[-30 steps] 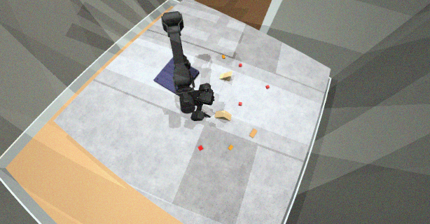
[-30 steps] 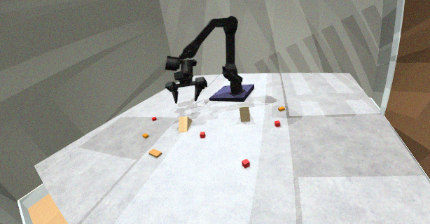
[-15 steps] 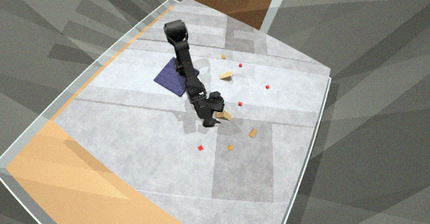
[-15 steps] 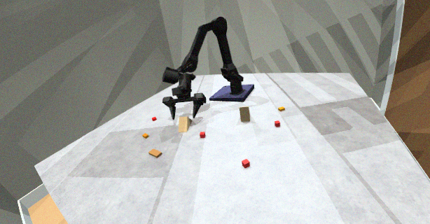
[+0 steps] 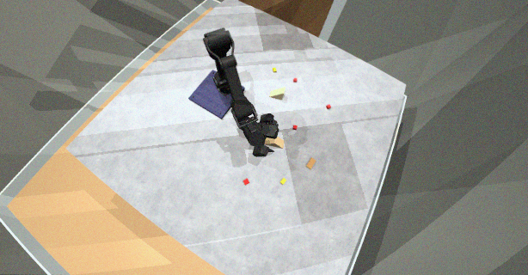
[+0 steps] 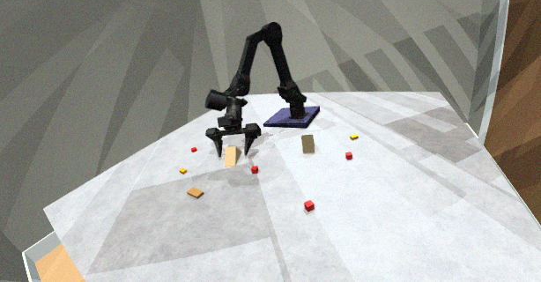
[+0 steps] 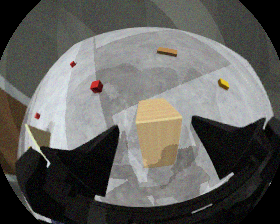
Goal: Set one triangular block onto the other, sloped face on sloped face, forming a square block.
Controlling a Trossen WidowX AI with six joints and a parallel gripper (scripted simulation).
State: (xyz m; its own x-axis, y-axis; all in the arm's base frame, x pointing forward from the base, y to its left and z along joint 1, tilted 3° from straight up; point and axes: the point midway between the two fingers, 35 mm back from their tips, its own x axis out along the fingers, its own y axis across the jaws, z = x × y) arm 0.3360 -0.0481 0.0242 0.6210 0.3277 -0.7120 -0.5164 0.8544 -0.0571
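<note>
Now: gripper tip 1 cm below the tan triangular block. Also, from my gripper tip: flat tan tile 18 cm ahead, 4 cm to the left, 1 cm below.
</note>
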